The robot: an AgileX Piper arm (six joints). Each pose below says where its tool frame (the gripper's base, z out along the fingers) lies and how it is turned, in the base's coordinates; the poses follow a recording.
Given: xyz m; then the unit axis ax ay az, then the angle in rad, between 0 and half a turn.
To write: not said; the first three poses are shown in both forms.
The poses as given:
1: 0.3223 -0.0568 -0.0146 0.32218 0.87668 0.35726 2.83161
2: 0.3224 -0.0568 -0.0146 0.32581 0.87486 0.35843 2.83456
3: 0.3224 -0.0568 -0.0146 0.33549 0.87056 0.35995 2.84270
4: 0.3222 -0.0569 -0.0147 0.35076 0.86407 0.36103 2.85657
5: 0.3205 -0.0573 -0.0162 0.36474 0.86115 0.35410 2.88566
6: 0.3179 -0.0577 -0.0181 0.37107 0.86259 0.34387 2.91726
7: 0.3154 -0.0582 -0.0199 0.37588 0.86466 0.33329 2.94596
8: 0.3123 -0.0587 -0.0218 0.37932 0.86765 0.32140 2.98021
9: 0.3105 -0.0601 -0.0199 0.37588 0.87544 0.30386 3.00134
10: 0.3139 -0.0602 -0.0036 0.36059 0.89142 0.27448 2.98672
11: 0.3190 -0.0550 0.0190 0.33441 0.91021 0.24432 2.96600
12: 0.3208 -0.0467 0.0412 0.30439 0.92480 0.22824 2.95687
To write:
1: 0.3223 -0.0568 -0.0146 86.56 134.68 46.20
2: 0.3224 -0.0568 -0.0146 87.08 134.61 46.22
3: 0.3224 -0.0568 -0.0146 88.38 134.61 46.22
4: 0.3222 -0.0569 -0.0147 90.42 134.77 46.23
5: 0.3205 -0.0573 -0.0162 92.99 136.12 47.08
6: 0.3179 -0.0577 -0.0181 95.14 137.85 48.59
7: 0.3154 -0.0582 -0.0199 97.09 139.54 50.10
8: 0.3123 -0.0587 -0.0218 99.49 141.42 52.26
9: 0.3105 -0.0601 -0.0199 100.22 143.75 53.75
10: 0.3139 -0.0602 -0.0036 96.24 146.96 52.19
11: 0.3190 -0.0550 0.0190 90.36 150.02 50.01
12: 0.3208 -0.0467 0.0412 86.13 151.60 49.69
